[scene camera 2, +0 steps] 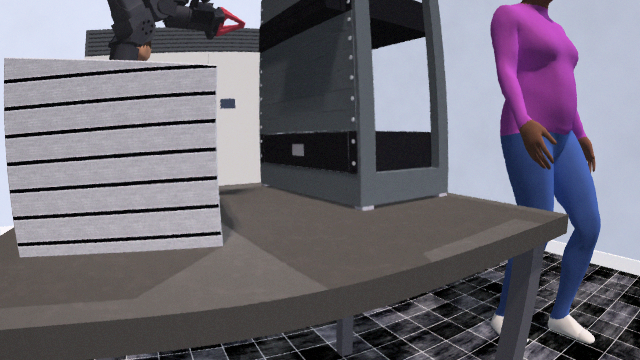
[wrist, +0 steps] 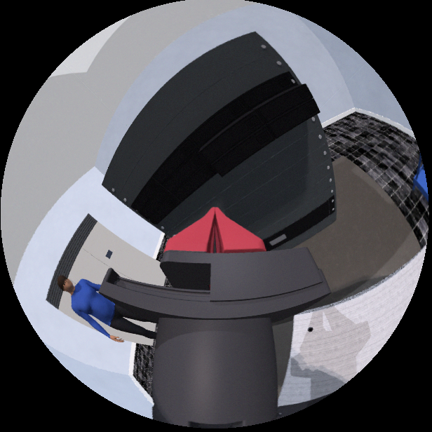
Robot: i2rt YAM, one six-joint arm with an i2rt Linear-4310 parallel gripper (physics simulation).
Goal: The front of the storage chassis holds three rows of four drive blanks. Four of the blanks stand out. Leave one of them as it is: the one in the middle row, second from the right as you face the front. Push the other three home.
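Places are measured from the arm's base along level axes (x ahead, y left, z up), in centimetres.
Pixels of known places: gripper, fingertip midpoint: (scene camera 2: 244,25).
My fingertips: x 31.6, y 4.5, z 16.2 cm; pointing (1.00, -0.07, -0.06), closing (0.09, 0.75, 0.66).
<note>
Behind a point stands the place of what it marks.
The black storage chassis (scene camera 2: 308,19) {x 41.1, y -9.6, z 15.0 cm} (wrist: 175,172) sits in the upper part of the grey rack (scene camera 2: 366,125) {x 45.4, y -22.7, z -10.9 cm} (wrist: 165,107). In the wrist view its front is a dark, tilted band. A raised dark section (wrist: 245,150) shows along its right part, with a step at its lower left end. Single blanks and the three rows are too dark to tell apart, so I cannot say which stand out. My gripper (scene camera 2: 243,24) {x 31.6, y 4.5, z 16.2 cm} (wrist: 214,212) is shut and empty, its red fingertips together. It is in front of the rack, apart from the chassis.
A light grey slatted block (scene camera 2: 115,160) {x -3.4, y -23.0, z -14.8 cm} (wrist: 295,390) stands on the brown table (scene camera 2: 300,240) {x 22.2, y -31.7, z -28.2 cm} (wrist: 350,220). A black unit with a pale label (scene camera 2: 320,151) {x 45.0, y -8.1, z -16.5 cm} (wrist: 305,225) fills the rack's bottom. People stand beyond the table. A pale cabinet (scene camera 2: 240,145) (wrist: 95,250) is behind.
</note>
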